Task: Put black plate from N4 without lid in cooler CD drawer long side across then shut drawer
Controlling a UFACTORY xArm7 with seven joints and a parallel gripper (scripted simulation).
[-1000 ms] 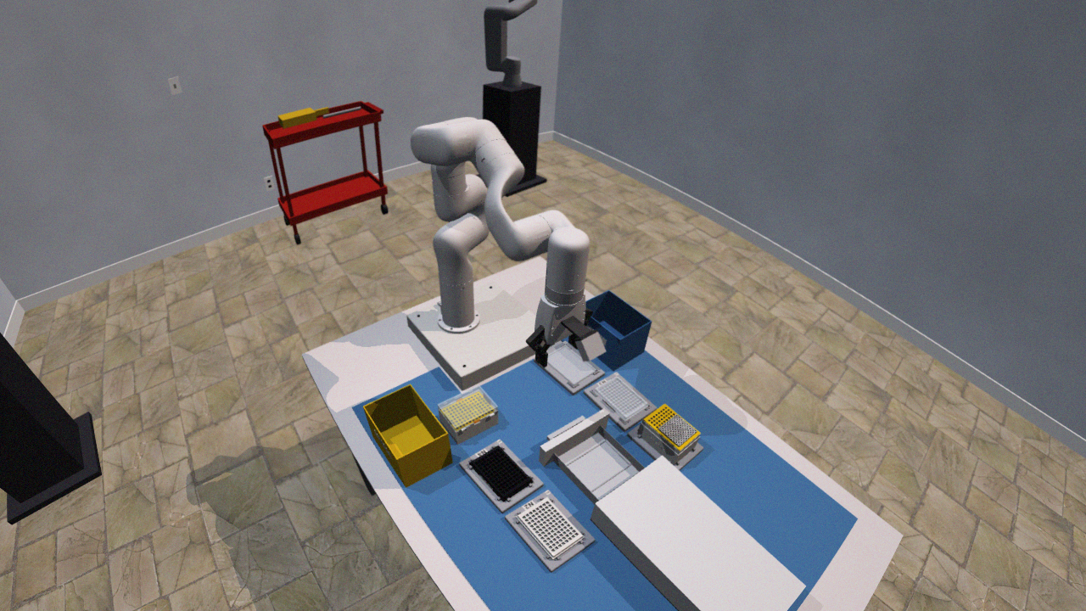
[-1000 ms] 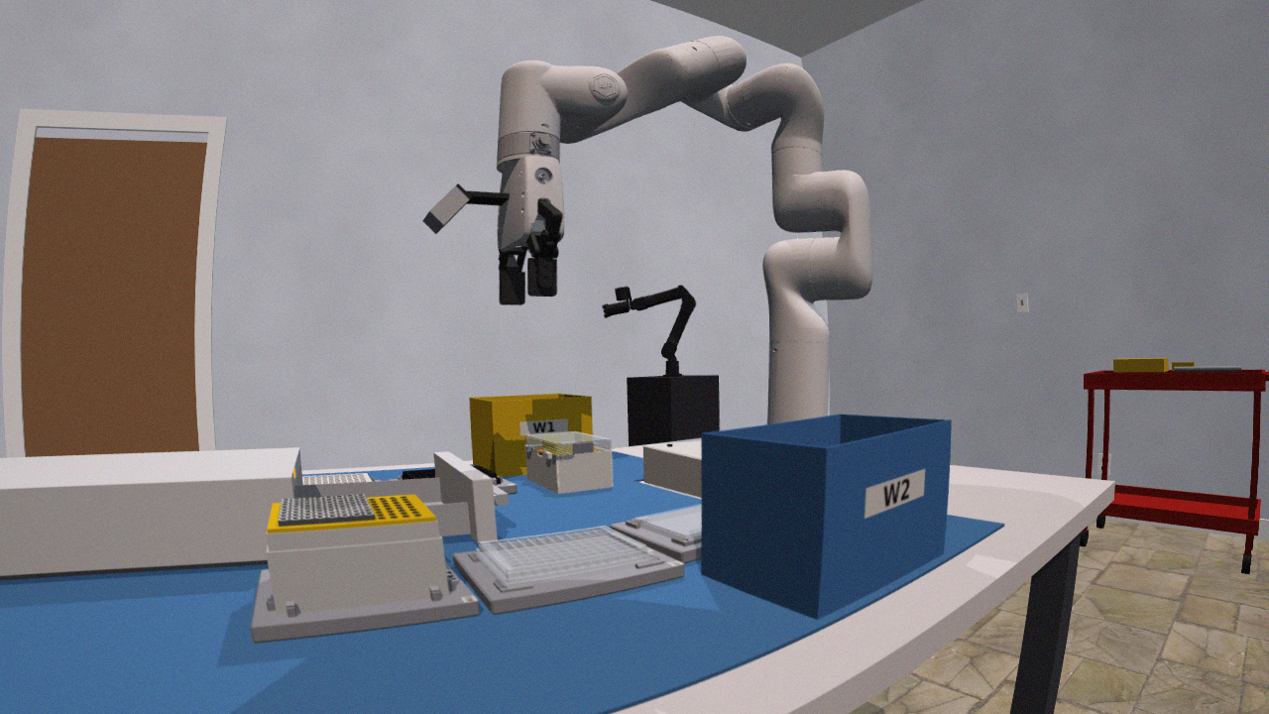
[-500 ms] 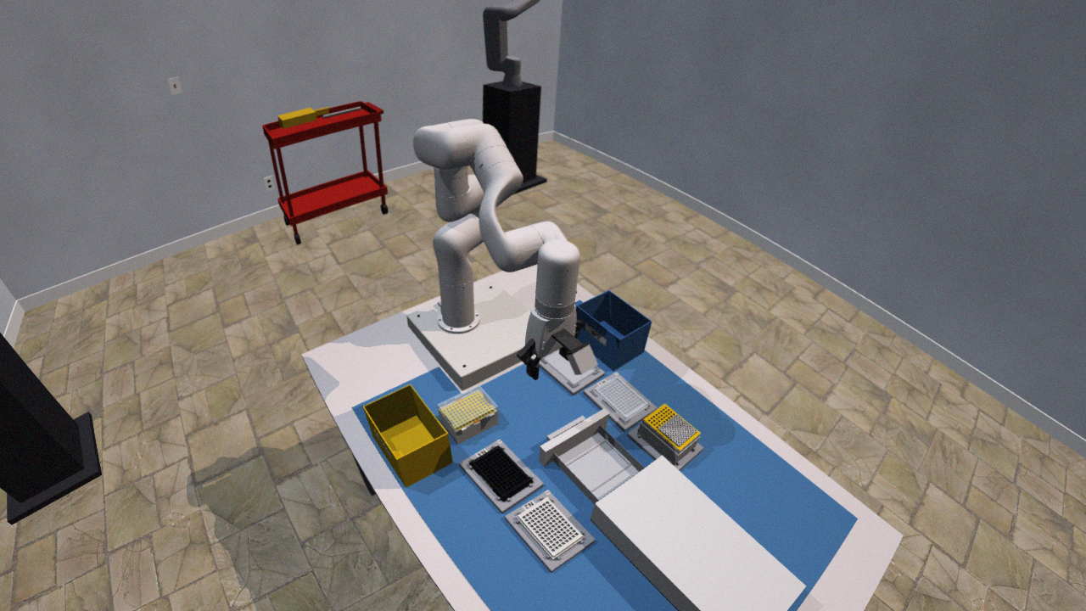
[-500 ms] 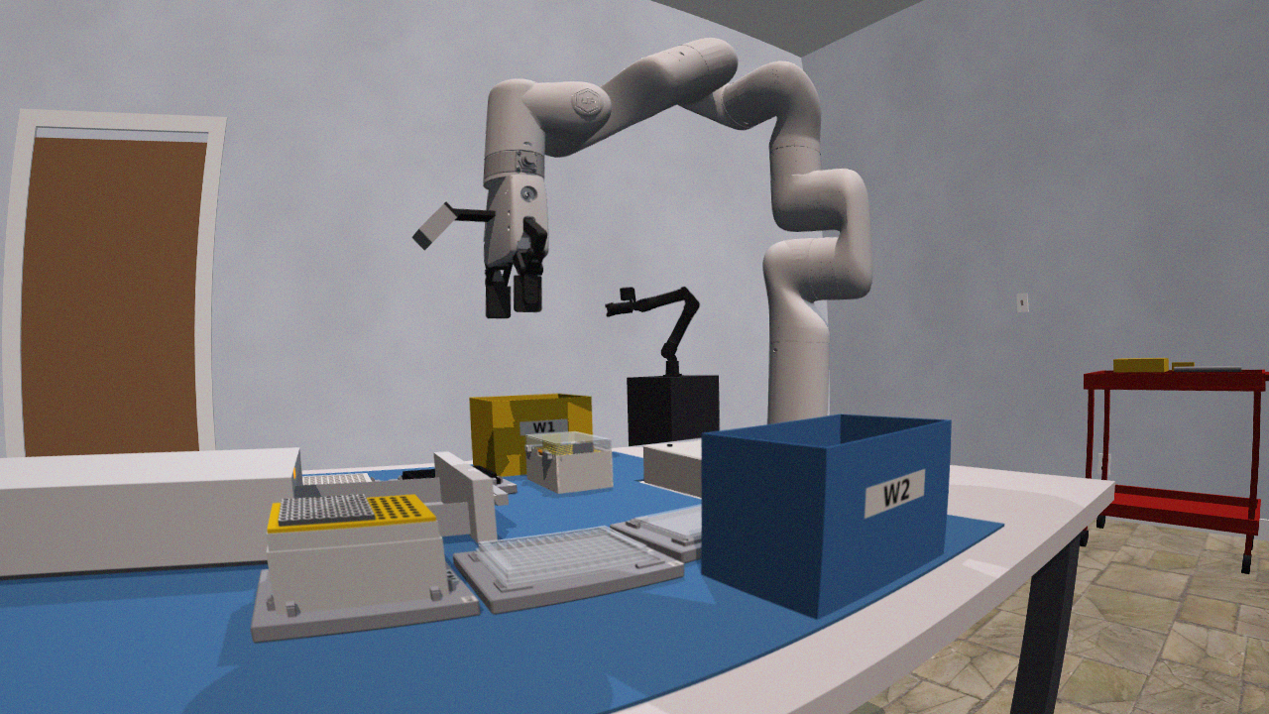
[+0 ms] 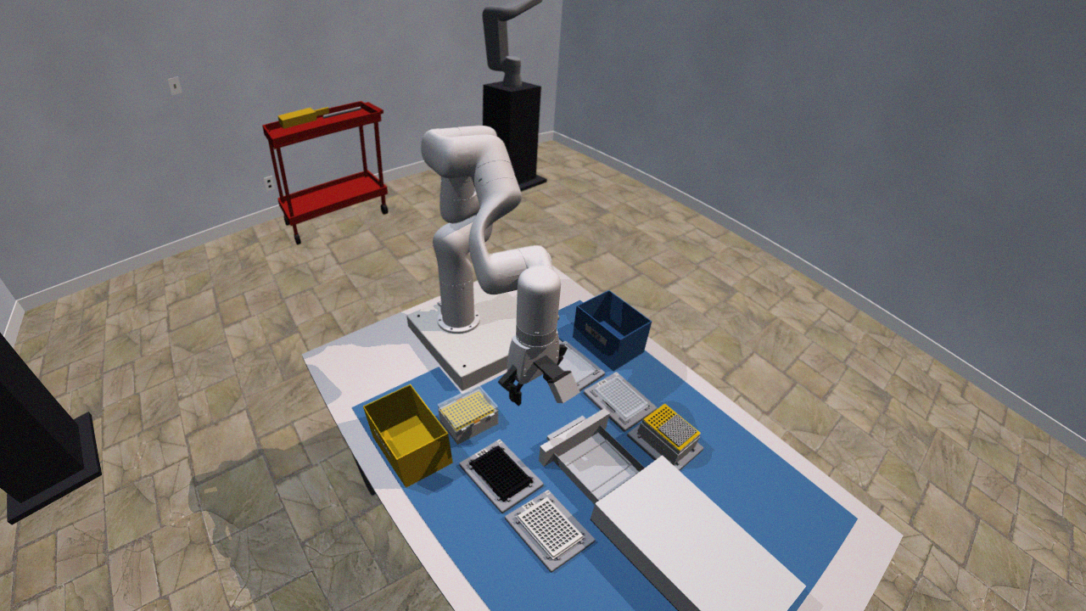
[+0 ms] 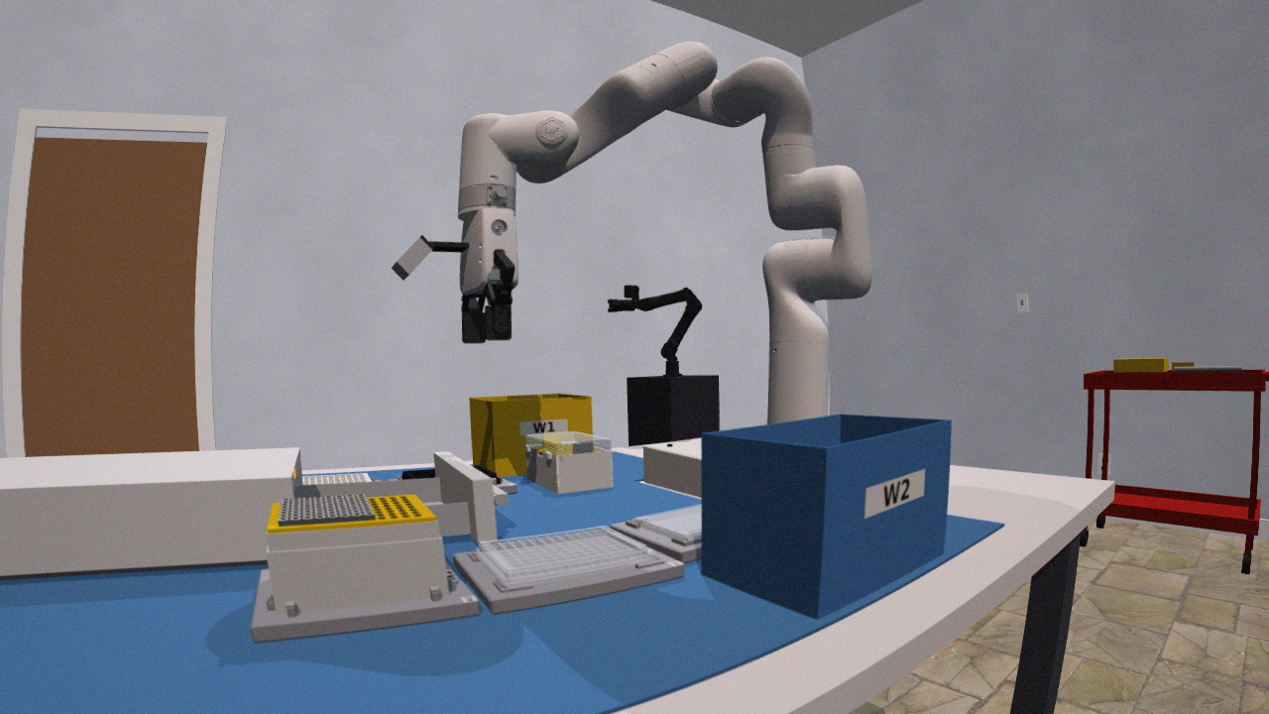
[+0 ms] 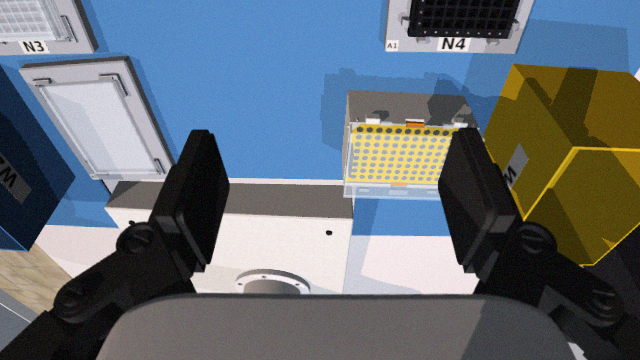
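My gripper is now 2 cm short of the black plate, 11 cm to the left of it and 20 cm above it. From my hand the other things lie so: clear lid (15 cm behind, 6 cm to the right, 16 cm below); nest N4 (2 cm ahead, 11 cm to the right, 21 cm below); drawer (20 cm ahead, 6 cm to the left, 19 cm below).
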